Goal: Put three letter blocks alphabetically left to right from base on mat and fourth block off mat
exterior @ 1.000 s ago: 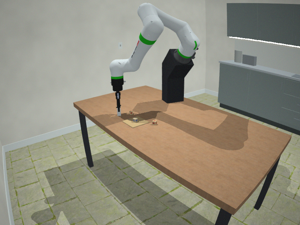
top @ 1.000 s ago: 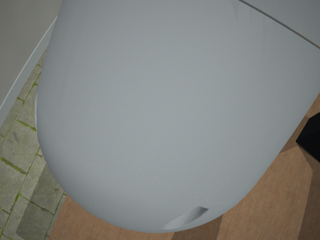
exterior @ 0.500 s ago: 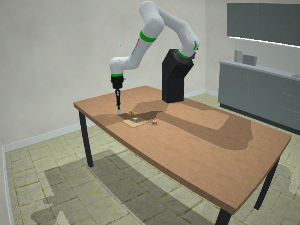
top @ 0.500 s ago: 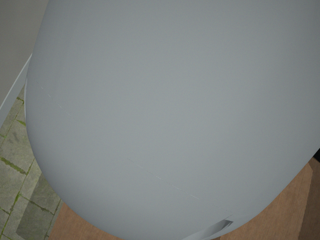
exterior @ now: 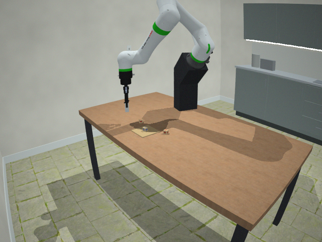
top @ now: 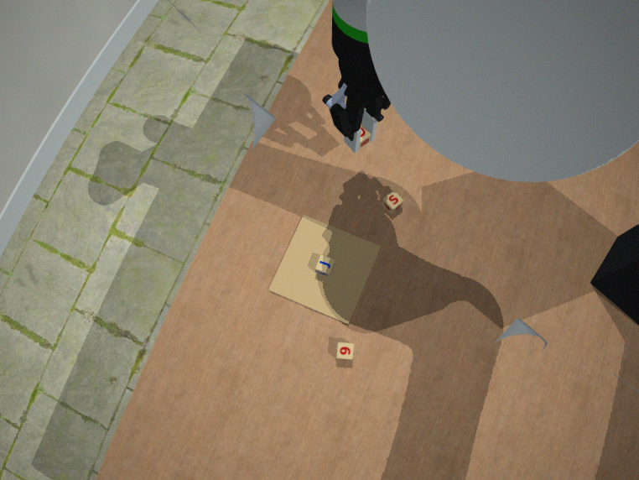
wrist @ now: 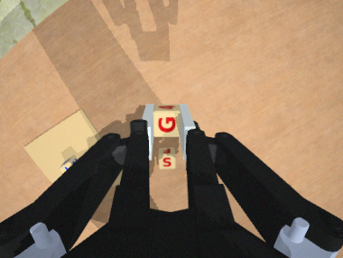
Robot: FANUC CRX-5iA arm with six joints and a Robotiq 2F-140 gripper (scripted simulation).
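Now: hand 19 cm to the right of the blue j block, 11 cm above it and 4 cm past it. From my hand the other things lie so: tan mat (19 cm to the left, 13 cm below, 4 cm behind); red g block (2 cm below); red s block (11 cm below, 9 cm behind, 4 cm to the left).
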